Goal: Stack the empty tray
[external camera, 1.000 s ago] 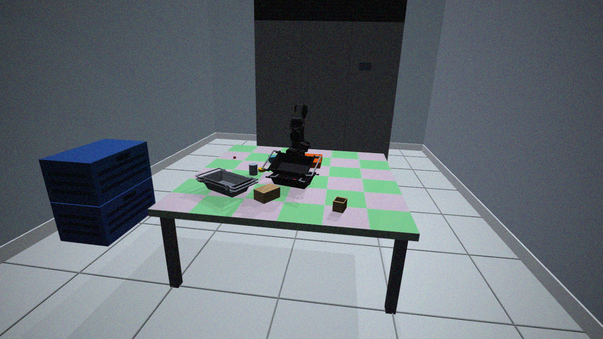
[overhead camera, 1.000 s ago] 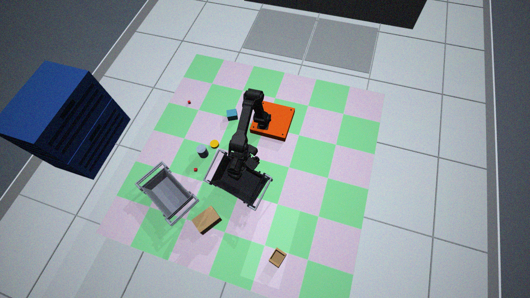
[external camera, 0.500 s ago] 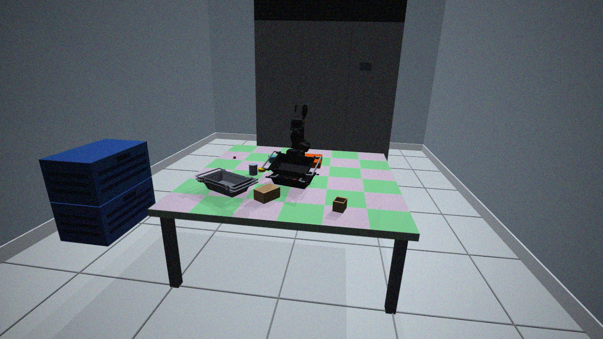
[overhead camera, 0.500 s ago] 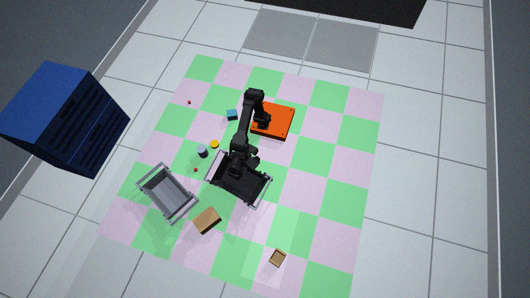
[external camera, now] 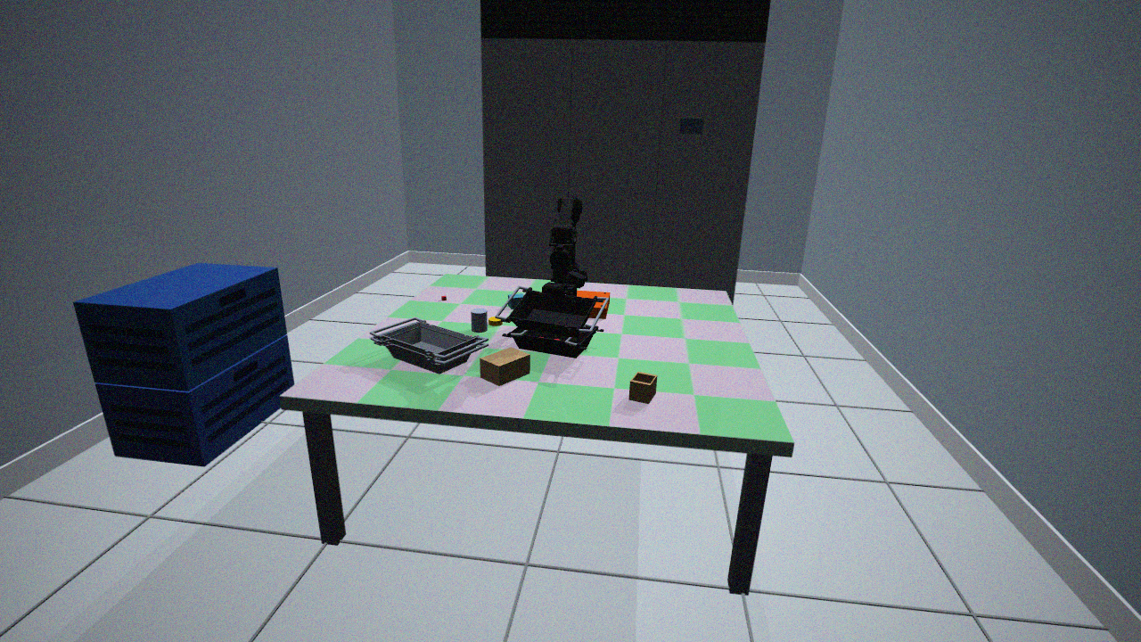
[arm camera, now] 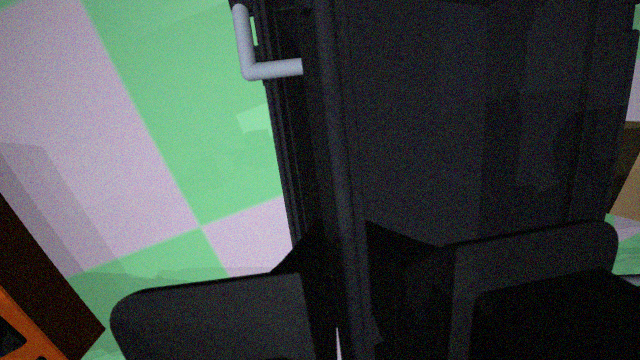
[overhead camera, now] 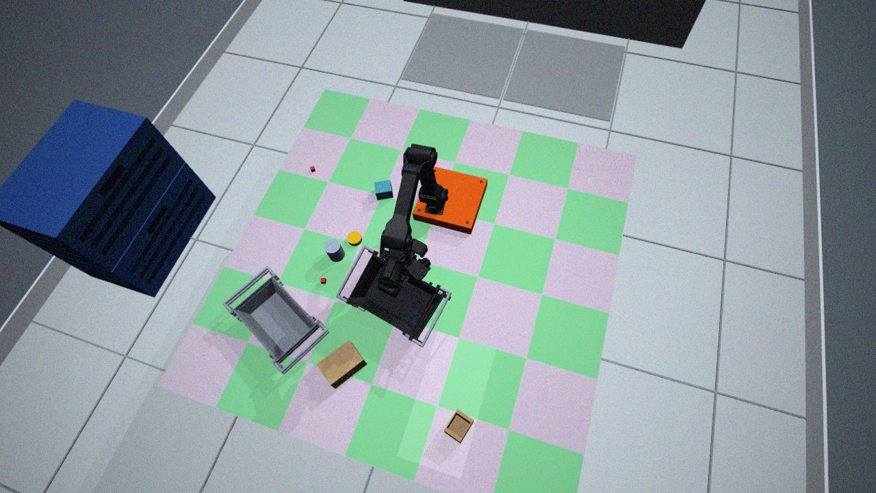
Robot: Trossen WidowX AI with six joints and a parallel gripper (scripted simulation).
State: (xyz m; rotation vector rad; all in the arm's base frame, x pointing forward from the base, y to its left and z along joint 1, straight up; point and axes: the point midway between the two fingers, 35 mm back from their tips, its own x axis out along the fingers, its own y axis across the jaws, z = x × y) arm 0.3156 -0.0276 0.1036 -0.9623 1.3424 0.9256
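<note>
The black tray is 70 mm ahead of my gripper tip, 20 mm to the right of it and 10 mm above it. Round my gripper tip: grey cylinder: 280 mm to the right, 90 mm behind, 80 mm below; then red block: 300 mm to the right, 110 mm below, 10 mm ahead; then yellow disc: 230 mm to the right, 160 mm behind, 100 mm below.
</note>
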